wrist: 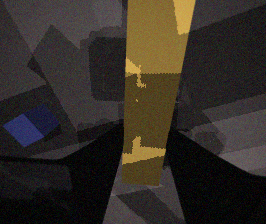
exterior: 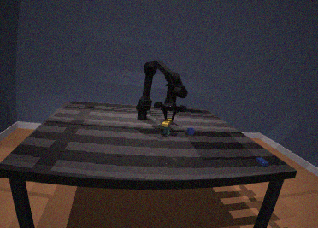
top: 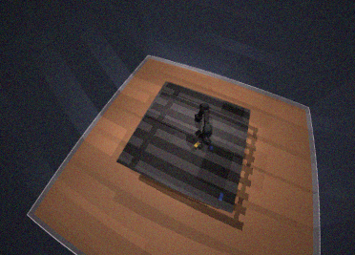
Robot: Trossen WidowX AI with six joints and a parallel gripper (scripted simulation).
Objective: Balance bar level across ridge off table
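Right now my gripper tip is 30 mm short of the yellow bar and 10 mm to the left of it. Round my gripper tip: blue cube: 130 mm to the left, 50 mm below, 30 mm ahead.
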